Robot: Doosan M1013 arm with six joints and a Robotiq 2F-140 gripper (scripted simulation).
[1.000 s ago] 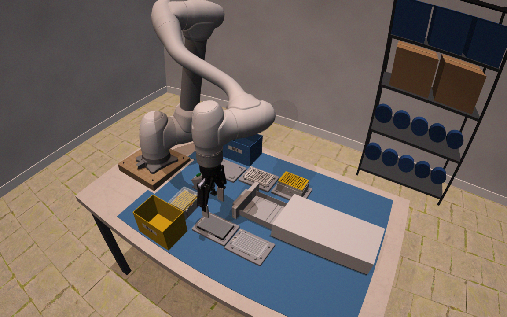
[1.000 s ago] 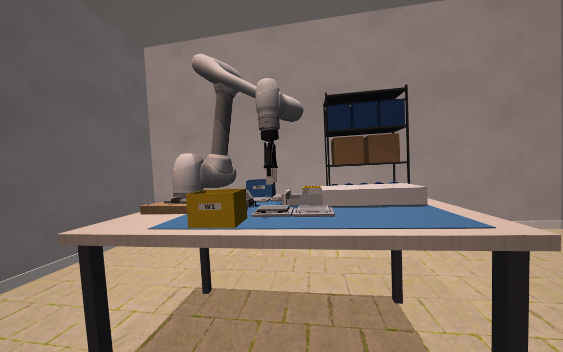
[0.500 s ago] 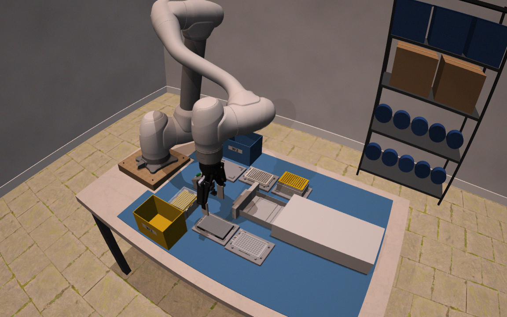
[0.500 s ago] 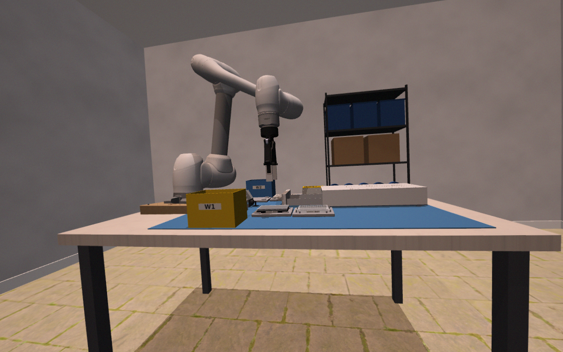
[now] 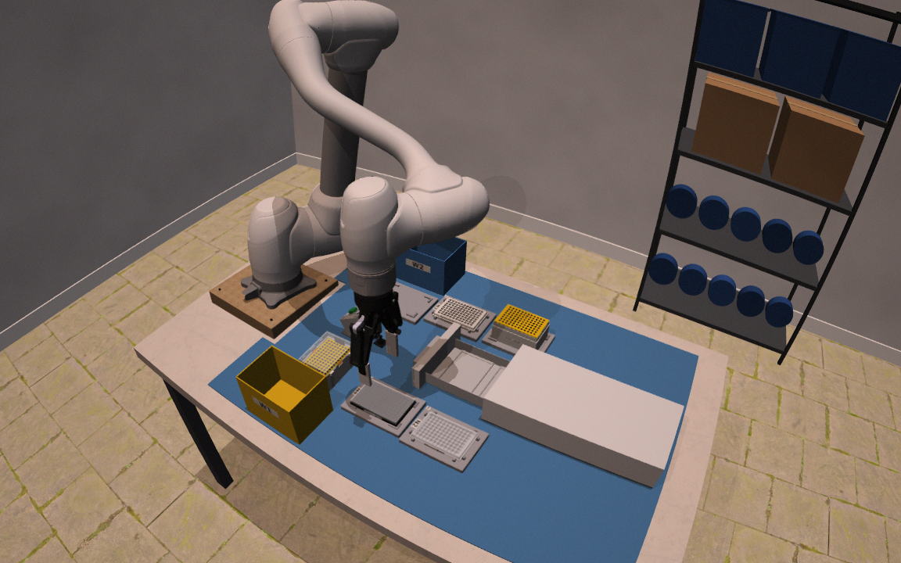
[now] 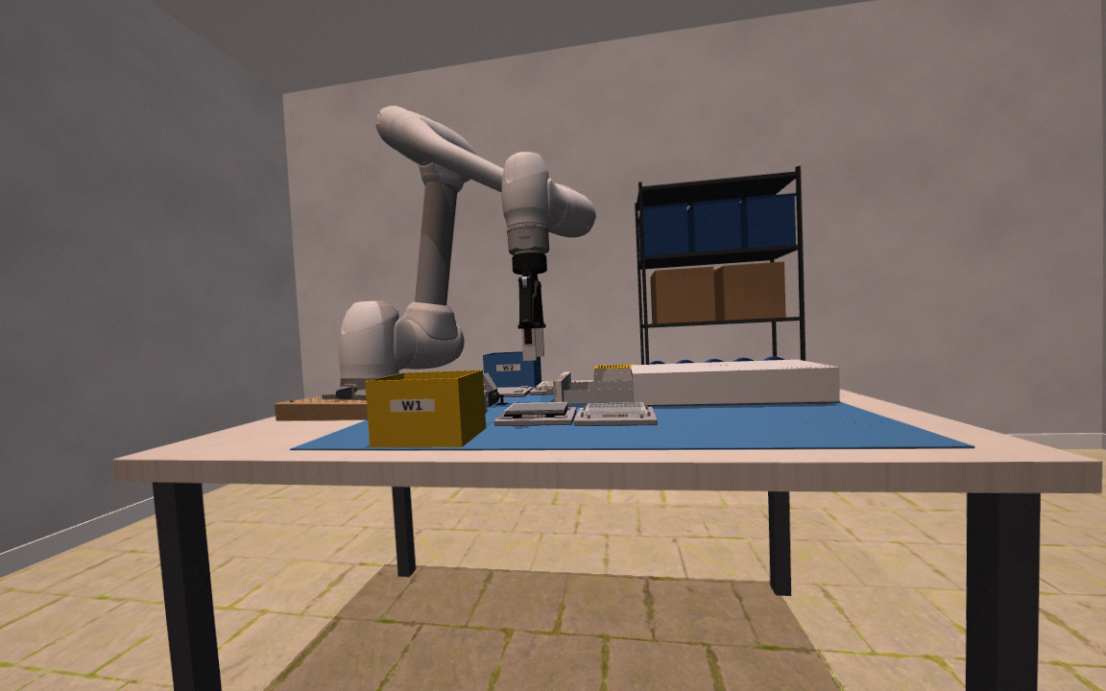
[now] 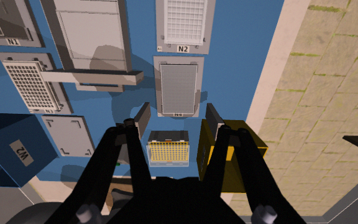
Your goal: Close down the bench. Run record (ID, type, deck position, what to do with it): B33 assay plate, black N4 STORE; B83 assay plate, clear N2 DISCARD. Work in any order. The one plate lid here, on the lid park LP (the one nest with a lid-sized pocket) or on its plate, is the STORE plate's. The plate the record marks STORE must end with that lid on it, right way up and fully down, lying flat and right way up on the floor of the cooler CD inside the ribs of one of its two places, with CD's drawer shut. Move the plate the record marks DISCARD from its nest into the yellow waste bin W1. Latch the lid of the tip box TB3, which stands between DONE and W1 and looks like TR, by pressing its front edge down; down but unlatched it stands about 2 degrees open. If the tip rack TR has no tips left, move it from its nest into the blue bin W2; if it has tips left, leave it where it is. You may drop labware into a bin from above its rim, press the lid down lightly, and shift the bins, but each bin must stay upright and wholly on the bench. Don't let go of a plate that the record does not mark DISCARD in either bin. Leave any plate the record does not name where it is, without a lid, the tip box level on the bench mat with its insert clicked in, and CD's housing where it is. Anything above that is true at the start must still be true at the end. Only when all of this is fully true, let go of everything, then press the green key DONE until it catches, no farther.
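Right now the clear plate lid is 13 cm below my hand. Also, from my hand: nest N4: 15 cm below; nest N2: 17 cm ahead, 2 cm to the left, 15 cm below; black plate: 14 cm below.
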